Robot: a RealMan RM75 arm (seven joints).
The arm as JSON. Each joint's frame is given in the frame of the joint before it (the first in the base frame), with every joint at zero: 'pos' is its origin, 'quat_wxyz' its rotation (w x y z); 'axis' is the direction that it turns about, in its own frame. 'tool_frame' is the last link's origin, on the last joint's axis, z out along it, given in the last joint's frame.
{
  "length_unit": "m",
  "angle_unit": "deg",
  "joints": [
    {
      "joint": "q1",
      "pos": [
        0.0,
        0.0,
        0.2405
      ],
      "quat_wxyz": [
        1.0,
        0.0,
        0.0,
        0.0
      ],
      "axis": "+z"
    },
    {
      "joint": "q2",
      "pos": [
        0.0,
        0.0,
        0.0
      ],
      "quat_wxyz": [
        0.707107,
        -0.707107,
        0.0,
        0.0
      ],
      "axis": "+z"
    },
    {
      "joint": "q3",
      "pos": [
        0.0,
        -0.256,
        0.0
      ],
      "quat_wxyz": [
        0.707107,
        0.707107,
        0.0,
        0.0
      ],
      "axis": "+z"
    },
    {
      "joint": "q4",
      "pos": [
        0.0,
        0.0,
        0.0
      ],
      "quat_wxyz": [
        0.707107,
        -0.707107,
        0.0,
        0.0
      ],
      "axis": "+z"
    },
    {
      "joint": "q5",
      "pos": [
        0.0,
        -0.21,
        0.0
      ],
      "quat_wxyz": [
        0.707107,
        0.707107,
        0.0,
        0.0
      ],
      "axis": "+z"
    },
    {
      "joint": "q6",
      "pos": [
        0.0,
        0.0,
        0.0
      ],
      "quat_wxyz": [
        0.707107,
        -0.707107,
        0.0,
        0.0
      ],
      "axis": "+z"
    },
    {
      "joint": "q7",
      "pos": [
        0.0,
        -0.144,
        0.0
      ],
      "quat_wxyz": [
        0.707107,
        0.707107,
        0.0,
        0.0
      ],
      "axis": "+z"
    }
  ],
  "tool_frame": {
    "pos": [
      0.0,
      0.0,
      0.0
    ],
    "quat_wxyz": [
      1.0,
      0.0,
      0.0,
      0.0
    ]
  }
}
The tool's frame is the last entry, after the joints.
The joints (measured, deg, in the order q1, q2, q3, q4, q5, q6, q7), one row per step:
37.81, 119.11, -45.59, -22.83, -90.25, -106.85, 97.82
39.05, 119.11, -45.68, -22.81, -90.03, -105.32, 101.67
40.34, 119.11, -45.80, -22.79, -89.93, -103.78, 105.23
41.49, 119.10, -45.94, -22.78, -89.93, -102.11, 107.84
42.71, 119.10, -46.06, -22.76, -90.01, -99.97, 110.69
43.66, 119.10, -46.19, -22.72, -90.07, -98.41, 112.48
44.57, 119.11, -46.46, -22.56, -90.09, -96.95, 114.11
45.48, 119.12, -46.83, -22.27, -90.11, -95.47, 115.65
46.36, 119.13, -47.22, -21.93, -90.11, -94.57, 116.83
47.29, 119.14, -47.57, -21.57, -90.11, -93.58, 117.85
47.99, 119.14, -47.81, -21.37, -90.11, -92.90, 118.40
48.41, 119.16, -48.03, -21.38, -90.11, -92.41, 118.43
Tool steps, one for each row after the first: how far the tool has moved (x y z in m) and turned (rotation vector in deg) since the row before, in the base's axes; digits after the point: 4 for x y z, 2 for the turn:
-0.0059, 0.0072, -0.0013, -2.50, -0.26, -2.01
-0.0062, 0.0070, -0.0015, -2.31, -0.38, -1.81
-0.0052, 0.0067, -0.0017, -1.48, -0.61, -1.51
-0.0053, 0.0077, -0.0022, -1.45, -0.81, -1.96
-0.0042, 0.0056, -0.0017, -0.83, -0.62, -1.22
-0.0041, 0.0048, -0.0022, -0.88, -0.59, -1.12
-0.0039, 0.0045, -0.0028, -0.93, -0.63, -1.12
-0.0042, 0.0029, -0.0025, -0.95, -0.41, -0.54
-0.0044, 0.0032, -0.0025, -0.76, -0.45, -0.49
-0.0035, 0.0024, -0.0015, -0.35, -0.35, -0.15
-0.0023, 0.0016, -0.0009, 0.10, -0.35, 0.16

